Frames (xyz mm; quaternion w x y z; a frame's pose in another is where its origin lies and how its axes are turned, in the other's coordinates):
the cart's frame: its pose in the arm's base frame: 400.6 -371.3 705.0 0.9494 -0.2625 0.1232 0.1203
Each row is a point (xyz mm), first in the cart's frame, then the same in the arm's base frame.
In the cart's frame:
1: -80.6 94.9 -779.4
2: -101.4 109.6 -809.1
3: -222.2 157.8 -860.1
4: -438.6 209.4 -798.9
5: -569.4 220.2 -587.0
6: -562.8 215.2 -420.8
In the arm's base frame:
1: 163.8 -717.0 36.1
2: 134.9 -723.9 10.7
3: -1.6 -730.4 -18.4
4: -209.8 -690.6 72.6
5: -299.8 -591.1 282.7
6: -263.8 -506.4 421.3

